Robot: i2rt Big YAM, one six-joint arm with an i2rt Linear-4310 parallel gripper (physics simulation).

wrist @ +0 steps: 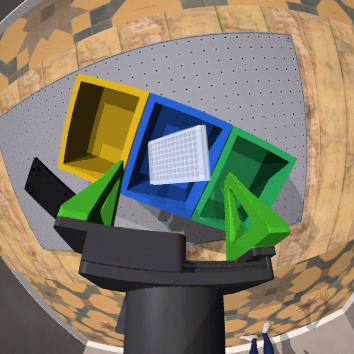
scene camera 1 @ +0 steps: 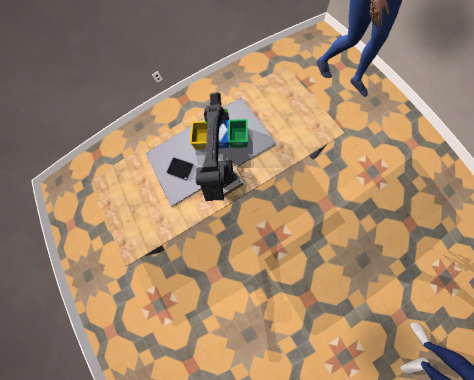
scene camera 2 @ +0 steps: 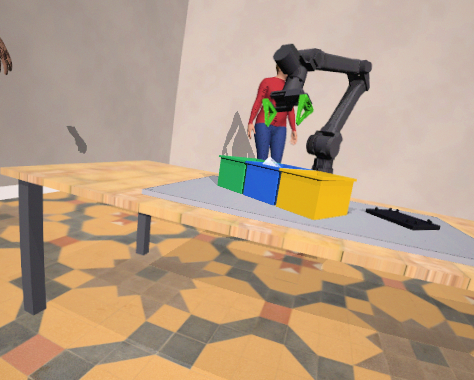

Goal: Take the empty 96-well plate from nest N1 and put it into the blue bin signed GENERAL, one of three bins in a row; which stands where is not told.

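The white 96-well plate lies tilted in the blue bin, the middle one of three; one edge stands up near the rim on the green bin's side. A corner shows above the rim in scene camera 2. My gripper is open and empty, raised above the bins. The black nest holds no plate. No sign on the bins can be read.
The yellow bin and the green bin stand on either side of the blue one on the grey perforated board. One person stands behind the table in scene camera 2.
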